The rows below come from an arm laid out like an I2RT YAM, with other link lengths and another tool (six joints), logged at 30 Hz.
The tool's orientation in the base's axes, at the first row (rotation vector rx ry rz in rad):
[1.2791 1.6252 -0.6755]
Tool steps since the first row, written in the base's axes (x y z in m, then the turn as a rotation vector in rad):
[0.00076 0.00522 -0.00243 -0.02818 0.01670 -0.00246]
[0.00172 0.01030 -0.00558 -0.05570 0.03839 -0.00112]
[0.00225 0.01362 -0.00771 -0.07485 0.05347 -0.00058]
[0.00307 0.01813 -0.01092 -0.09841 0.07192 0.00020]
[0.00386 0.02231 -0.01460 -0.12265 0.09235 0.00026]
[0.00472 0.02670 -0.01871 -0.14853 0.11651 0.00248]
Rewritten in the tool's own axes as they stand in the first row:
[0.00443 0.00203 -0.00316 0.01020 -0.02178 -0.02237]
[0.00945 0.00411 -0.00583 0.01913 -0.04096 -0.05034]
[0.01279 0.00538 -0.00758 0.02569 -0.05435 -0.06963]
[0.01761 0.00715 -0.00980 0.03361 -0.07085 -0.09332]
[0.02272 0.00874 -0.01154 0.04305 -0.08747 -0.11861]
[0.02830 0.01040 -0.01327 0.05221 -0.10423 -0.14850]

